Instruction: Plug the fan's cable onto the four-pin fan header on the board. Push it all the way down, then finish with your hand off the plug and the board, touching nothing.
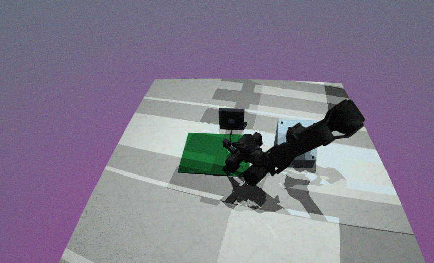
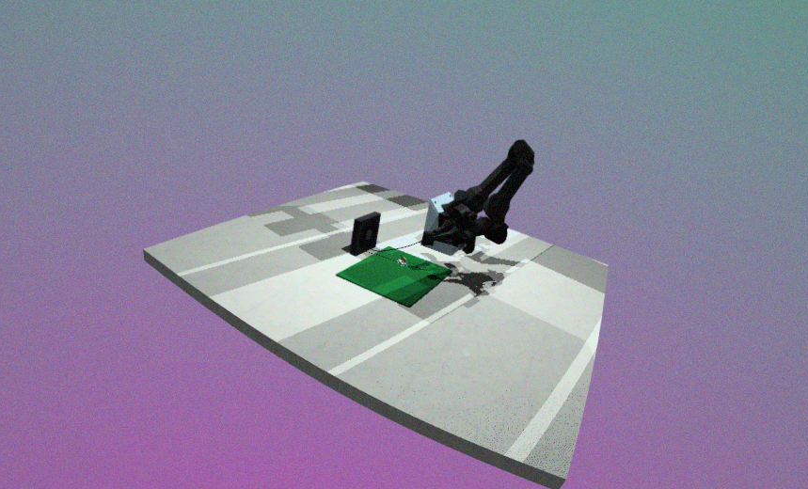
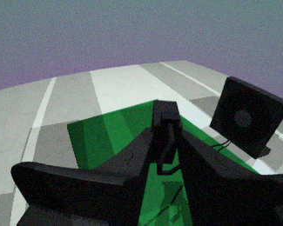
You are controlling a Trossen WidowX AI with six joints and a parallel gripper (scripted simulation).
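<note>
My gripper tip is 120 mm above the pale header and 80 mm to the left of it. The rest, counted from my gripper tip: green board 140 mm below, 70 mm ahead, 50 mm to the right; then black square fan 220 mm to the right, 60 mm below, 20 mm ahead; then black plug 10 mm below, 10 mm ahead.
</note>
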